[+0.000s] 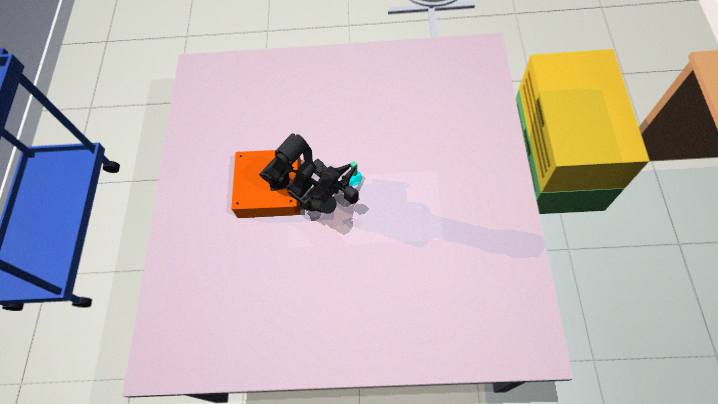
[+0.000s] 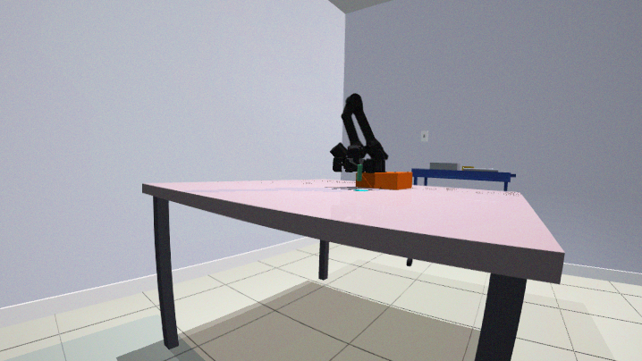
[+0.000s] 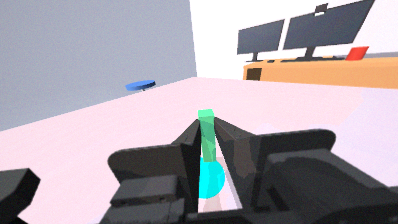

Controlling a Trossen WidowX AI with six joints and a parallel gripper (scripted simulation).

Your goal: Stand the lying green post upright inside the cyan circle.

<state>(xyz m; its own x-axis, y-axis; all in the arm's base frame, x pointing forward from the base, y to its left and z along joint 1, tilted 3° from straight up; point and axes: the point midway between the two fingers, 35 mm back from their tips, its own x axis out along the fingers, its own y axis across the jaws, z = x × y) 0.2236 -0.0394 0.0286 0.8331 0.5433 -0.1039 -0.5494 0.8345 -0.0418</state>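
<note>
Right now my gripper tip is 9 cm above the cyan circle, 1 cm to the right of it and 1 cm past it. Also, from my gripper tip: green post 2 cm below.
</note>
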